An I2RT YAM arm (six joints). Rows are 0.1 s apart.
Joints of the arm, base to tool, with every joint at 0 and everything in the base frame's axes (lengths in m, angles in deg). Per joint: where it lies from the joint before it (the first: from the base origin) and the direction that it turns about. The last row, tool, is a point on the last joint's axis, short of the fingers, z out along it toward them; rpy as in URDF.
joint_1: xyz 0.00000 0.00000 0.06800 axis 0 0 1
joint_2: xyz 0.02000 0.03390 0.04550 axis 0 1 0
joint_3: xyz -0.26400 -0.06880 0.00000 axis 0 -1 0
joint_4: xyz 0.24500 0.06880 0.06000 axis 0 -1 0
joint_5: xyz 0.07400 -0.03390 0.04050 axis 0 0 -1
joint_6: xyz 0.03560 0.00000 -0.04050 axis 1 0 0
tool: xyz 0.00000 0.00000 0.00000 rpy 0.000 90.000 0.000
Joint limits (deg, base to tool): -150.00..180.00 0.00..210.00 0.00..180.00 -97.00..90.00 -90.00..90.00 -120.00..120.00
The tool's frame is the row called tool.
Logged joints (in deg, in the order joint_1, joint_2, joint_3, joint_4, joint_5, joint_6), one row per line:
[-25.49 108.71 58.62 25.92 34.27 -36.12]
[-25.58 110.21 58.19 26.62 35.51 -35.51]
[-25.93 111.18 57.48 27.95 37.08 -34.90]
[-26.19 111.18 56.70 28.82 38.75 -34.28]
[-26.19 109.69 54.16 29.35 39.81 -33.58]
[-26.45 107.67 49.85 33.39 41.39 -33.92]
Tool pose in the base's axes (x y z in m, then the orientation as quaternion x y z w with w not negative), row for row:
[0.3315 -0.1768 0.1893 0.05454 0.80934 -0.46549 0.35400]
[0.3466 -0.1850 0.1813 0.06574 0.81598 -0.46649 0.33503]
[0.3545 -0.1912 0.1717 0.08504 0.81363 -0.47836 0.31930]
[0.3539 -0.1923 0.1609 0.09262 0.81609 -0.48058 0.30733]
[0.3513 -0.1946 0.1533 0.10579 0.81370 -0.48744 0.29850]
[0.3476 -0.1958 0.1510 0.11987 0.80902 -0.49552 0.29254]
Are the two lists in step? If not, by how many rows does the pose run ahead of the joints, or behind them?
The pose runs 2 rows behind the joints: the pose in row i belongs to the joints in row i - 2.
